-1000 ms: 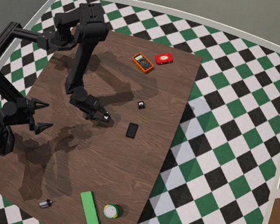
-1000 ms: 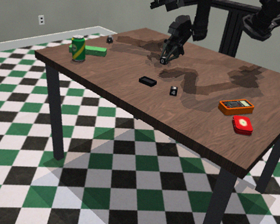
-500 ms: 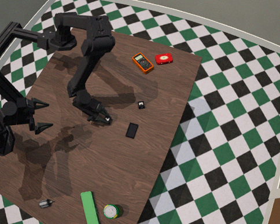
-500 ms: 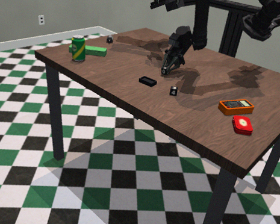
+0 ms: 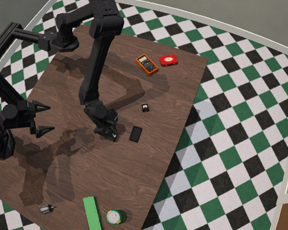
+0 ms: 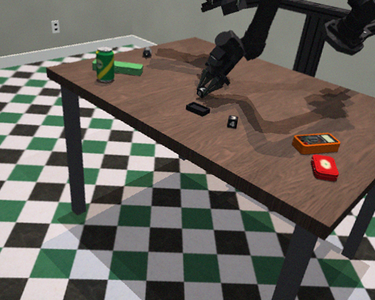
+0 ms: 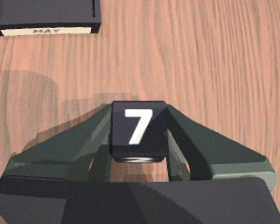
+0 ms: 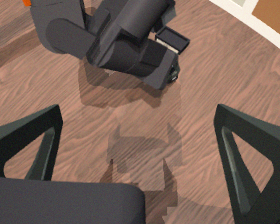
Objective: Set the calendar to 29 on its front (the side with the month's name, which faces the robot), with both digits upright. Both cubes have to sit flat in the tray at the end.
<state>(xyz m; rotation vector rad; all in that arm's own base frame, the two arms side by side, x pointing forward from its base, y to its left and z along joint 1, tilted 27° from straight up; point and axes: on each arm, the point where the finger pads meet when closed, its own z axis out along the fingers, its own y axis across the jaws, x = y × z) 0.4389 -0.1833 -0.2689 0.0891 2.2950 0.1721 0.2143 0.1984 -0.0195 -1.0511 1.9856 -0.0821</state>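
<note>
The black cube is 20 cm to the left of my left hand, 7 cm ahead of it and 2 cm below it. The rest, counted from my left hand: black calendar tray (8 cm ahead, 6 cm to the left, 2 cm below); then green case (40 cm to the right, 7 cm ahead, 2 cm below); then red box (51 cm to the left, 8 cm ahead, 2 cm below).
</note>
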